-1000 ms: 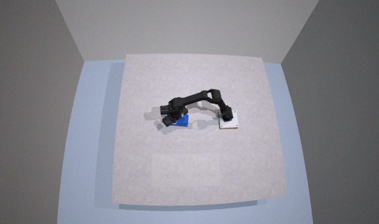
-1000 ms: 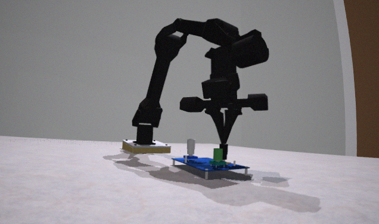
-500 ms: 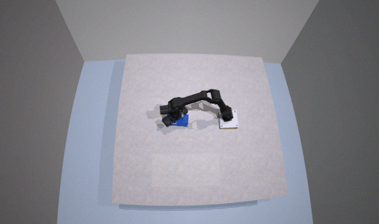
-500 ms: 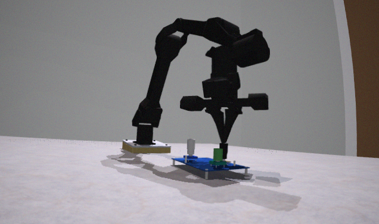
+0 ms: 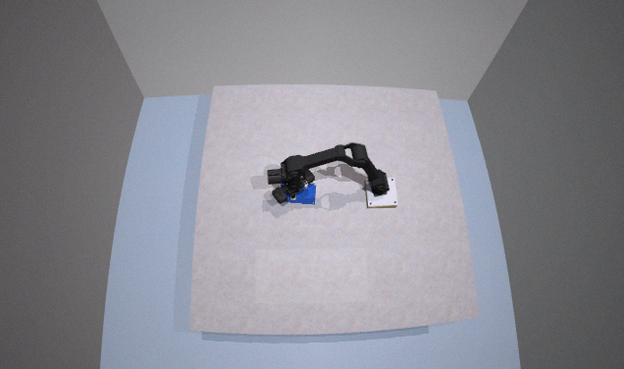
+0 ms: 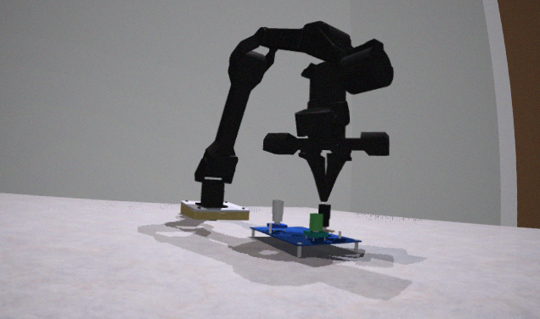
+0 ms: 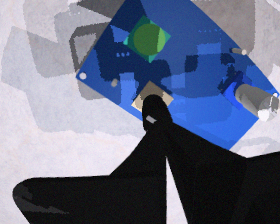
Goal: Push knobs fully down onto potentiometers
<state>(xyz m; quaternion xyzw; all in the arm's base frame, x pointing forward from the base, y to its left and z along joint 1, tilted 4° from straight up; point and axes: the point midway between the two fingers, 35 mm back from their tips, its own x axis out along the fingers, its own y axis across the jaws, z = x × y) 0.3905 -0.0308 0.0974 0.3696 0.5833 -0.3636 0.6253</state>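
My gripper tip is 60 mm past the potentiometer knob, 40 mm to the left of it and 20 mm above it.
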